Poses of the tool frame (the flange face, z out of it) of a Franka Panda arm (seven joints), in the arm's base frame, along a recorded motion.
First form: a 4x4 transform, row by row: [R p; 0 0 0 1], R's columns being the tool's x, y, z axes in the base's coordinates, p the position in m. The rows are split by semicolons.
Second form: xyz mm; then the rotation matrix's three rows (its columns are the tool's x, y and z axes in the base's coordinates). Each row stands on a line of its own. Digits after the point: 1 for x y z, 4 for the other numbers.
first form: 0.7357, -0.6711, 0.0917, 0.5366; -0.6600, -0.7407, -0.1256, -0.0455; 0.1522, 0.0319, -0.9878, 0.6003; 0, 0, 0, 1
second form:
536.6, -45.5, 600.3
0.7357, -0.6711, 0.0917
-0.6600, -0.7407, -0.1256
0.1522, 0.0319, -0.9878

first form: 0.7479, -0.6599, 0.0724, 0.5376; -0.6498, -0.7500, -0.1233, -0.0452; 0.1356, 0.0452, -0.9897, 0.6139; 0, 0, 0, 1
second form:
537.6, -45.2, 613.9
0.7479, -0.6599, 0.0724
-0.6498, -0.7500, -0.1233
0.1356, 0.0452, -0.9897

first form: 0.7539, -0.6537, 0.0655, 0.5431; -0.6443, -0.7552, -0.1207, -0.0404; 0.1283, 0.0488, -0.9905, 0.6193; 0, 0, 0, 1
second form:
543.1, -40.4, 619.3
0.7539, -0.6537, 0.0655
-0.6443, -0.7552, -0.1207
0.1283, 0.0488, -0.9905

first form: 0.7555, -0.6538, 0.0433, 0.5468; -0.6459, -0.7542, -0.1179, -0.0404; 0.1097, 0.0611, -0.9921, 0.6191; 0, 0, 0, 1
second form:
546.8, -40.4, 619.1
0.7555, -0.6538, 0.0433
-0.6459, -0.7542, -0.1179
0.1097, 0.0611, -0.9921

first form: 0.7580, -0.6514, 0.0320, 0.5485; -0.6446, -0.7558, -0.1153, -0.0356; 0.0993, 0.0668, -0.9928, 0.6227; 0, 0, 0, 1
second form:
548.5, -35.6, 622.7
0.7580, -0.6514, 0.0320
-0.6446, -0.7558, -0.1153
0.0993, 0.0668, -0.9928

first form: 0.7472, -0.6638, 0.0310, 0.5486; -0.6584, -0.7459, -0.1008, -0.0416; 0.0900, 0.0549, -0.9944, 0.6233; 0, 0, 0, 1
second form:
548.6, -41.6, 623.3
0.7472, -0.6638, 0.0310
-0.6584, -0.7459, -0.1008
0.0900, 0.0549, -0.9944

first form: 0.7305, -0.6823, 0.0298, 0.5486; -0.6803, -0.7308, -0.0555, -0.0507; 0.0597, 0.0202, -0.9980, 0.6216; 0, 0, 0, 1
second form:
548.6, -50.7, 621.6
0.7305, -0.6823, 0.0298
-0.6803, -0.7308, -0.0555
0.0597, 0.0202, -0.9980

